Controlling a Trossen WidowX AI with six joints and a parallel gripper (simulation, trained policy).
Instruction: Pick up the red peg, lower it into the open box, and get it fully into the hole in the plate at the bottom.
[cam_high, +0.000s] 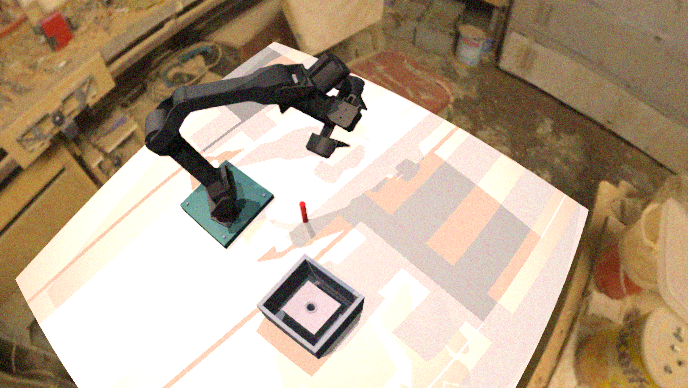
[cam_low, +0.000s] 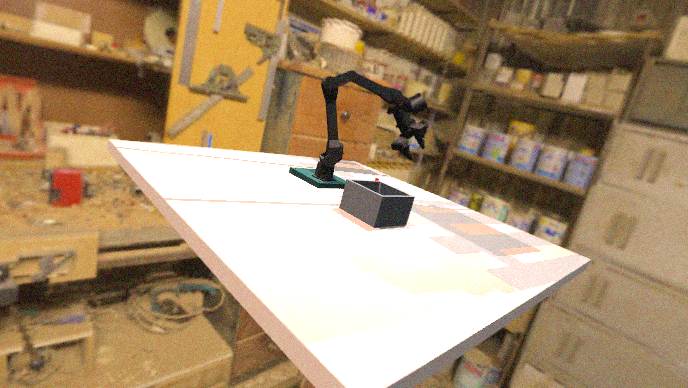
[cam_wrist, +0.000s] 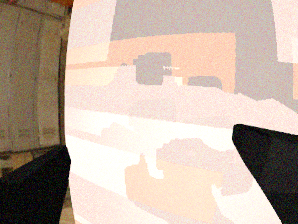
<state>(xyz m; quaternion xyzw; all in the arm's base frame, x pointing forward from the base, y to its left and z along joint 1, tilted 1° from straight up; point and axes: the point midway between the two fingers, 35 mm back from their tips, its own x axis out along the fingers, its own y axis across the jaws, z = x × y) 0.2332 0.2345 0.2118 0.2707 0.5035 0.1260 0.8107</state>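
Now: gripper tip 17 cm to the left of the red peg, 16 cm above it and 6 cm past it. From my gripper tip the other things lie so: pale plate: 38 cm to the right, 15 cm below, 7 cm ahead; grey box: 38 cm to the right, 17 cm below, 7 cm ahead.
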